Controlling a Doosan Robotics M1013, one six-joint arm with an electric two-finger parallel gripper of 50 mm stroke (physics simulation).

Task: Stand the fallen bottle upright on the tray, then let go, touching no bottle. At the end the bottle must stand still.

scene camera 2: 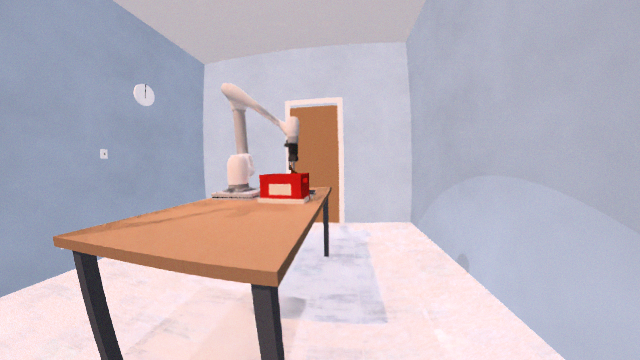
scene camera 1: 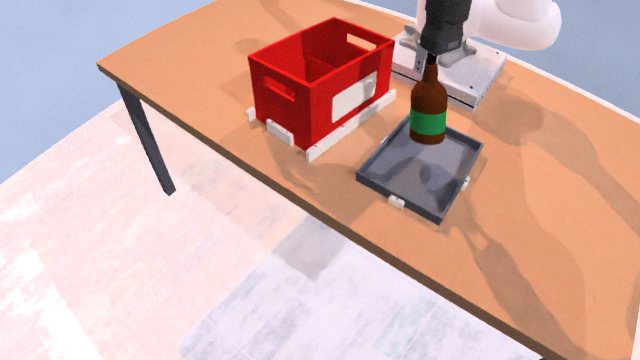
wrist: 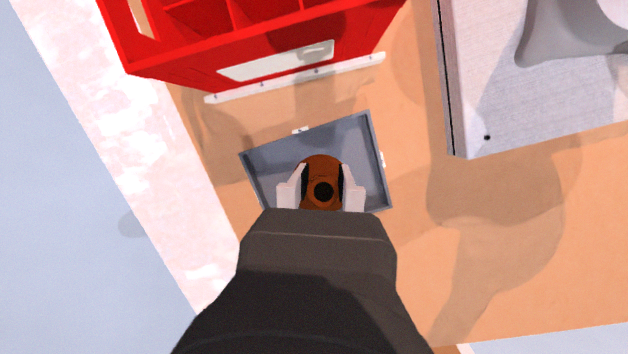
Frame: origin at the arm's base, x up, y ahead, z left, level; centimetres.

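Seen in the pictures: gripper, between the fingertips: [scene camera 2: 291, 169] [scene camera 1: 424, 69] [wrist: 323, 175]; arm's base, origin of its link: [scene camera 2: 239, 190].
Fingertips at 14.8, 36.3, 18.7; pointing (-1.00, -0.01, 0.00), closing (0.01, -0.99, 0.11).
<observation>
Offsets run from my fingertips to a thing's middle, as dx, dy, dz. "pt": to the spot under its first point. Level surfaces: height alone.
The brown bottle {-5.6, +0.8, +2.8} [scene camera 1: 428, 100] [wrist: 320, 164] with a green label hangs upright, neck up, over the back part of the grey tray [scene camera 1: 415, 192] [wrist: 345, 140]. Its base looks a little above the tray floor, and the shadows on the tray lie apart from it; contact is hard to judge. My gripper [scene camera 1: 431, 60] [wrist: 323, 175] points down and is shut on the bottle's neck, one finger on each side. In the wrist view the bottle's base is hidden under its shoulder. In the second scene view my gripper [scene camera 2: 293, 167] shows above the crate, which hides the bottle's lower part.
The red crate {-11.1, +6.4, -21.9} [scene camera 1: 322, 110] [scene camera 2: 284, 186] [wrist: 280, 55] with compartments stands beside the tray, between white strips. The arm's base plate [scene camera 1: 470, 87] [wrist: 540, 110] lies behind the tray. Small white blocks {pt -18.5, +15.3, +9.3} [scene camera 1: 396, 201] touch the tray's outer sides. The wooden table {dx -19.9} [scene camera 1: 525, 200] carries them.
</observation>
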